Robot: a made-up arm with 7 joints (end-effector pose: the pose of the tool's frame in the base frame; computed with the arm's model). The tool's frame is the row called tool.
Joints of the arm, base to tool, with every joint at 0 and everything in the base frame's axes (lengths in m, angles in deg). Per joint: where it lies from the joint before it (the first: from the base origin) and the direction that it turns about. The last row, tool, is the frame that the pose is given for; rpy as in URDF.
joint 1: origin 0 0 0.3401 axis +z
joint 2: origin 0 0 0 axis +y
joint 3: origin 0 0 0.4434 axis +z
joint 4: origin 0.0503 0 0 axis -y
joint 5: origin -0.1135 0 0.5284 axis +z
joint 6: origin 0 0 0 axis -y
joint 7: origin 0.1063 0 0 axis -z
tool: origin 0 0 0 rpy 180 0 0
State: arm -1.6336 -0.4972 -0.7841 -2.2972 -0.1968 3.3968 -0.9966
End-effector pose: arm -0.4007 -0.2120 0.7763 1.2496 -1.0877 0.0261
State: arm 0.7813 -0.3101 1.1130 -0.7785 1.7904 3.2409 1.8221
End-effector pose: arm -0.2113 0.1678 1.2494 -0.6776 0.4714 2.1189
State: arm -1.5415 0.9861 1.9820 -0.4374 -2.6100 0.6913 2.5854
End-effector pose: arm 0.1669 -0.8716 0.9396 -1.3784 -2.1112 0.4575
Working (the frame after each row of the table, in the pose's form):
after joint 1: 0.0000 0.0000 0.3401 0.0000 0.0000 -1.5415
after joint 2: 0.0000 0.0000 0.3401 0.7546 0.7770 -1.4043
after joint 3: 0.0108 -0.3696 0.5848 0.9755 -0.1886 0.4040
after joint 4: 0.0566 -0.3571 0.6016 0.8649 0.2075 0.6062
after joint 5: 0.1795 -0.7662 0.9327 0.0310 1.0221 -1.8169
after joint 6: 0.1795 -0.7662 0.9327 -0.5591 0.5237 -1.6398
after joint 7: 0.1669 -0.8716 0.9396 0.6858 0.4110 1.8967

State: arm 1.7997 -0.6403 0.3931 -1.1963 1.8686 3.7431 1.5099
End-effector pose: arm -0.0817 -0.0745 1.1683 -0.4555 0.8381 1.9578
Working (the frame after each row of the table, in the pose's form):
after joint 1: 0.0000 0.0000 0.3401 0.0000 0.0000 1.7997
after joint 2: 0.0000 0.0000 0.3401 0.5737 -0.4554 1.7305
after joint 3: 0.0601 -0.2580 0.6957 0.5070 -0.5979 2.1033
after joint 4: 0.0329 -0.2261 0.7234 -0.7452 0.1111 1.9703
after joint 5: -0.1702 -0.1143 1.2116 0.3759 -0.7072 -2.2678
after joint 6: -0.1702 -0.1143 1.2116 2.2680 0.6741 -0.3115
after joint 7: -0.0817 -0.0745 1.1683 1.3059 2.2444 -0.9608

